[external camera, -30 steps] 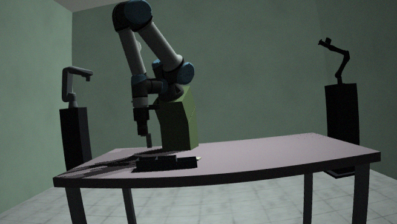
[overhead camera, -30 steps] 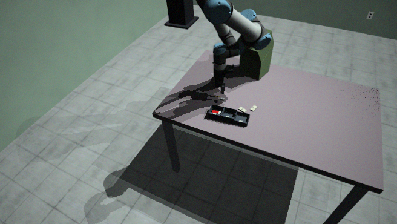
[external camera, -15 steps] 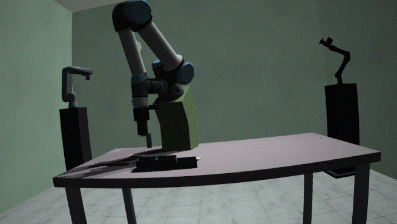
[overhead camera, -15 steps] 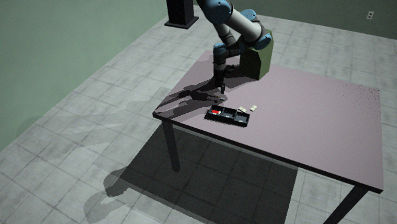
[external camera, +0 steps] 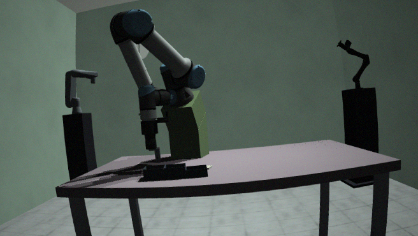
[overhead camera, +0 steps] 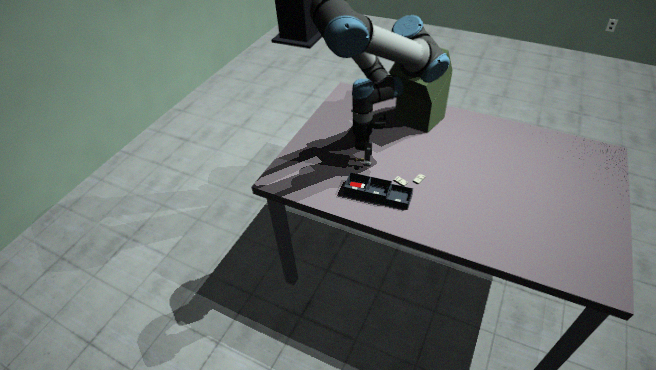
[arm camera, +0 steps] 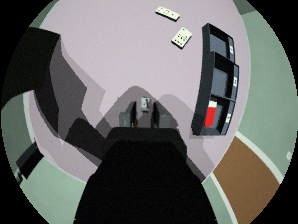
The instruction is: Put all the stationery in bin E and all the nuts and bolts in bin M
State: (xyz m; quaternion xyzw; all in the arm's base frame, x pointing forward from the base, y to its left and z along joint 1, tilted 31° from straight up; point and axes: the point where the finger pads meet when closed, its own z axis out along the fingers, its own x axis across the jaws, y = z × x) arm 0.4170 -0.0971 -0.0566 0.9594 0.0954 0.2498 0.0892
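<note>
Now: the small grey object 50 mm below my hand. From my hand the other things lie so: red item (140 mm ahead, 20 mm to the left, 40 mm below); then yellow thing (10 mm behind, 50 mm to the right, 50 mm below).
</note>
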